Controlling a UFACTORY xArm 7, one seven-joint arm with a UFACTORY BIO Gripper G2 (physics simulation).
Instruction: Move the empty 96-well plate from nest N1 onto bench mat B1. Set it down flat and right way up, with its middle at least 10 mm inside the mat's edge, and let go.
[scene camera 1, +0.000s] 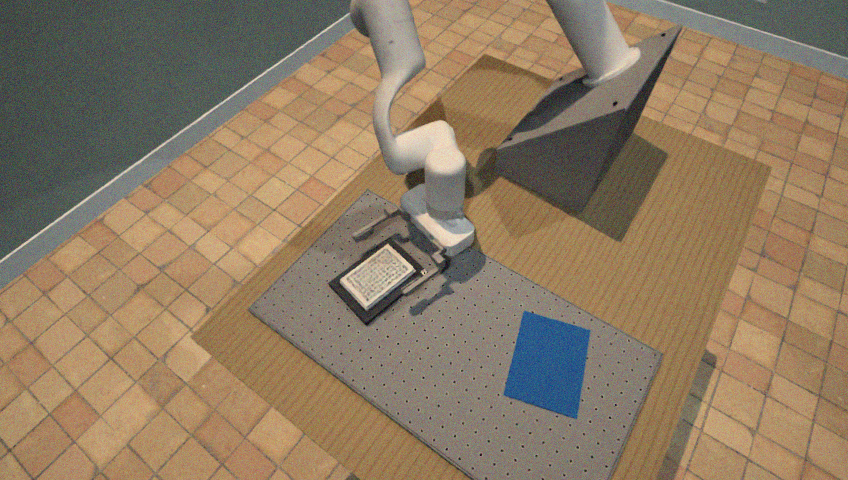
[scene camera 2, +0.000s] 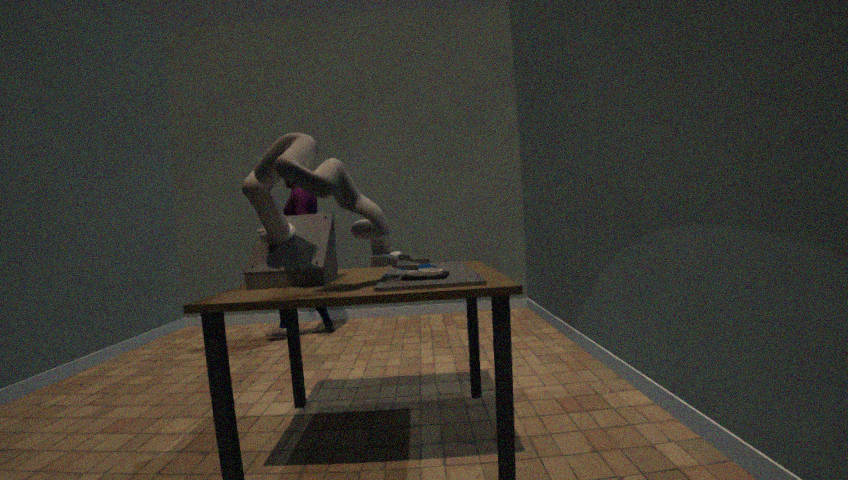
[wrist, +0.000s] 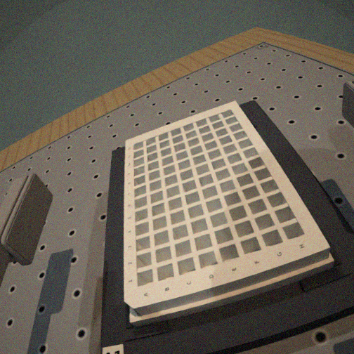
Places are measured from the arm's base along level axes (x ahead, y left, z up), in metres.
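Pixels of known places: end effector, tool point: (scene camera 1: 386, 259) (scene camera 2: 418, 263); arm's base, origin of the base link: (scene camera 1: 611, 69) (scene camera 2: 280, 234).
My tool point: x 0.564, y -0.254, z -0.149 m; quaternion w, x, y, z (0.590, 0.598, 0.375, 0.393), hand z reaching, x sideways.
Observation:
For each thing: its top centre in the pictures, then the offset to it from my tool point. "spot": a spot on its surface instead. Level surfaces: height alone.
- white 96-well plate, middle of its top: (scene camera 1: 377, 273) (scene camera 2: 425, 270) dx +0.024, dy -0.009, dz -0.026 m
- black nest N1, surface spot: (scene camera 1: 367, 317) spot: dx +0.109, dy +0.016, dz -0.040 m
- blue bench mat B1, its level: dz -0.050 m
- grey perforated board, its level: dz -0.052 m
- wooden table, its level: dz -0.065 m
The white 96-well plate (scene camera 1: 379, 276) (scene camera 2: 423, 273) (wrist: 200, 200) lies flat and right way up in the black nest N1 (scene camera 1: 367, 317) (wrist: 113, 225). Its wells look empty. My gripper (scene camera 1: 379, 262) (scene camera 2: 421, 262) (wrist: 189, 160) is open. Its fingers stand wide apart on either side of the plate, touching neither side, and look a little higher than the board. The blue bench mat B1 (scene camera 1: 548, 364) lies flat at the other end of the board, with nothing on it. The mat does not show in the wrist view.
The grey perforated board (scene camera 1: 452, 362) (wrist: 70, 190) lies on the wooden table (scene camera 1: 702, 196) (scene camera 2: 238, 297) (wrist: 100, 107). The arm's grey slanted base (scene camera 1: 559, 148) (scene camera 2: 321, 243) stands at the back of the table. A person in purple (scene camera 2: 302, 201) is partly hidden behind the arm.

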